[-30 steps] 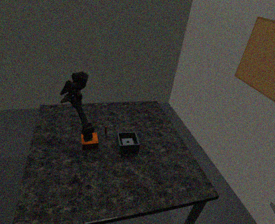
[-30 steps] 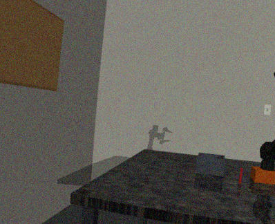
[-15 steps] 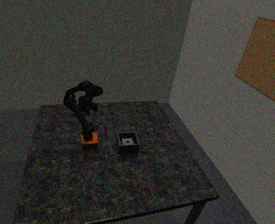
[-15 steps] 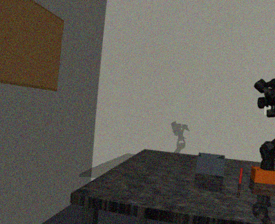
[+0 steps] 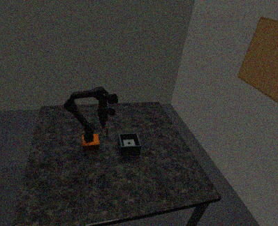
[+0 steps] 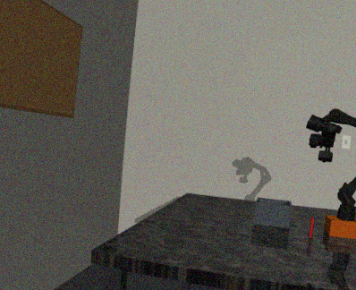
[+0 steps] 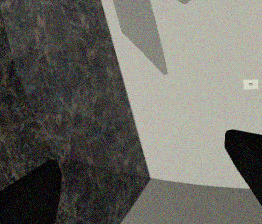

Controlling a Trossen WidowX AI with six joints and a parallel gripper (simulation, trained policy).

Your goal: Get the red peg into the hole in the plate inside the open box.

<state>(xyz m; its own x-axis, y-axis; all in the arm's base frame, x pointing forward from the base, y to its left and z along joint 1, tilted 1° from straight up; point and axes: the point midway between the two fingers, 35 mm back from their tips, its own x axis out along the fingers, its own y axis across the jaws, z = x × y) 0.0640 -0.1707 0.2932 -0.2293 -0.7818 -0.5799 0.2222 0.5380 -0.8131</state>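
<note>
My gripper tip is now 13 cm short of the red peg, 29 cm to the right of it and 30 cm above it. Also, from my gripper tip: grey box 25 cm ahead, 7 cm to the left, 31 cm below.
</note>
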